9 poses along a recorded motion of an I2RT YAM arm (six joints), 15 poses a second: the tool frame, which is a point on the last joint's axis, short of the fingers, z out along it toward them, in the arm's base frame.
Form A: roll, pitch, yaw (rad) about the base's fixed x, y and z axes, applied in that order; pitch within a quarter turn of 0, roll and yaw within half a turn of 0; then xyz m.
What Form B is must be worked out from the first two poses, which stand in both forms.
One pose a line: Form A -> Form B
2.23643, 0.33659, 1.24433, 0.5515, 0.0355, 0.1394 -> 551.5, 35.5, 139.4, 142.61, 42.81, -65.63
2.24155, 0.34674, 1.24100, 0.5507, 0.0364, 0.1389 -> 550.7, 36.4, 138.9, 142.19, 42.28, -65.69
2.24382, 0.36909, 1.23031, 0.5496, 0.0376, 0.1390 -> 549.6, 37.6, 139.0, 140.86, 41.45, -65.45
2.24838, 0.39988, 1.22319, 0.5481, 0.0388, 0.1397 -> 548.1, 38.8, 139.7, 139.40, 40.49, -65.63
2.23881, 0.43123, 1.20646, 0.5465, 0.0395, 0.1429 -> 546.5, 39.5, 142.9, 137.17, 39.89, -65.05
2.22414, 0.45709, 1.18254, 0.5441, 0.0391, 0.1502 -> 544.1, 39.1, 150.2, 134.82, 39.30, -63.96
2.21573, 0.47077, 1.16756, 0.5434, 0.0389, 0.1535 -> 543.4, 38.9, 153.5, 133.51, 38.91, -63.29
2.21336, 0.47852, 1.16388, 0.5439, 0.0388, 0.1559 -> 543.9, 38.8, 155.9, 133.01, 38.75, -63.22
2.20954, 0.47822, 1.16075, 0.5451, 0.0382, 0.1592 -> 545.1, 38.2, 159.2, 132.80, 38.82, -62.98
